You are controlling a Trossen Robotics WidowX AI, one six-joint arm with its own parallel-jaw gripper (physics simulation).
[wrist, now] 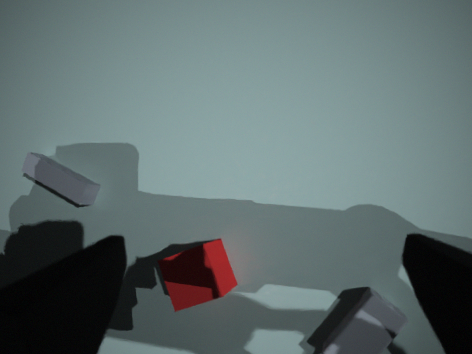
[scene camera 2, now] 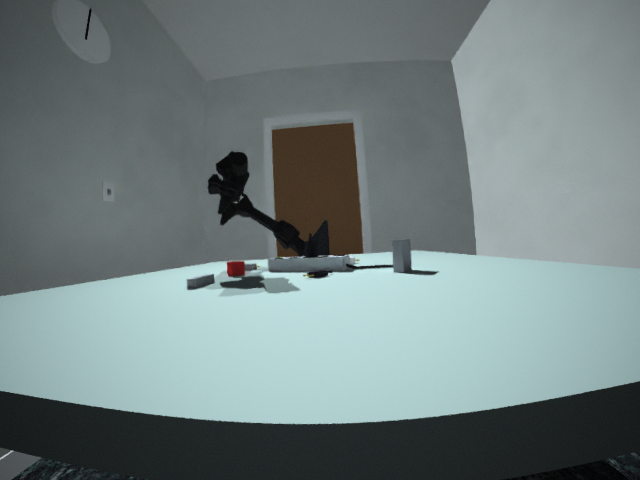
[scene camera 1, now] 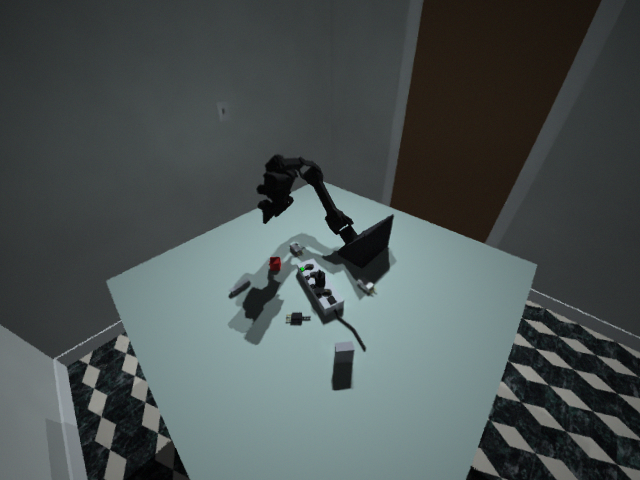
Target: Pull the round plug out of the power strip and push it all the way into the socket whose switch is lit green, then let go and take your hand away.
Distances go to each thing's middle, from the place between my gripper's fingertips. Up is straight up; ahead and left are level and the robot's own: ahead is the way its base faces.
Labels:
Now: hand 230 mm short of the grey bar (wrist: pixel 83 191), 170 mm above it and 40 mm to the right of it.

